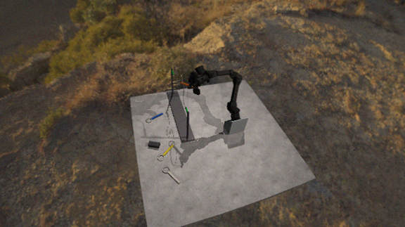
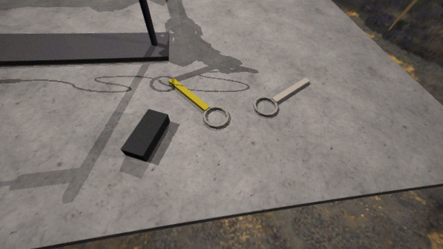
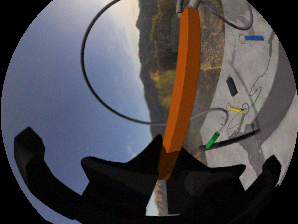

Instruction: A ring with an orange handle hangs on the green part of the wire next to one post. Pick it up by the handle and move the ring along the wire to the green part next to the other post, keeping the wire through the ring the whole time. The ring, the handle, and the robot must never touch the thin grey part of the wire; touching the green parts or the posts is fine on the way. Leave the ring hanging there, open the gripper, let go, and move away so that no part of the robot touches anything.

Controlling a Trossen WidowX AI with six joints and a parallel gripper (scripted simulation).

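My gripper tip is 20 mm short of the orange-handled ring, 90 mm to the left of it and 20 mm above it. Also, from my gripper tip: black block 310 mm ahead, 160 mm to the left, 400 mm below; blue-handled ring 280 mm ahead, 140 mm to the right, 410 mm below; yellow-handled ring 240 mm ahead, 260 mm to the left, 410 mm below.
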